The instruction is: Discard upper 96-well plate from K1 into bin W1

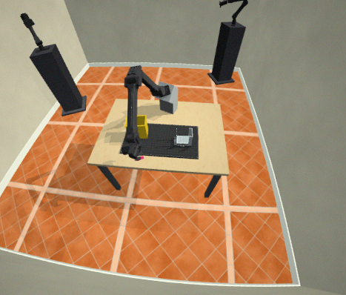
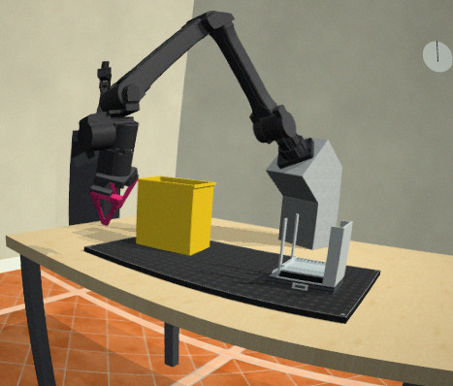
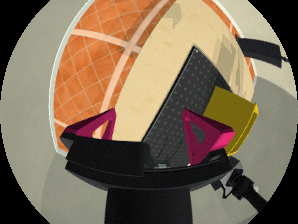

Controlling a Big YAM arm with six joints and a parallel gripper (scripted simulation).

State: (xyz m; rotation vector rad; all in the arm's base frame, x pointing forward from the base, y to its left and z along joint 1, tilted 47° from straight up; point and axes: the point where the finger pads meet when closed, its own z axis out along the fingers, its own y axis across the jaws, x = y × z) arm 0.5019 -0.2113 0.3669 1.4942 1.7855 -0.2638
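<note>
Right now my hand is 10 cm past the white 96-well plate, 43 cm to the right of it and 10 cm above it. Also, from my hand: grey back wall: 8 cm behind, 49 cm to the left, 5 cm below; then dark plate: 10 cm behind, 43 cm to the left, 11 cm below; then yellow plastics bin W1: 32 cm behind, 5 cm to the left, 5 cm below.
</note>
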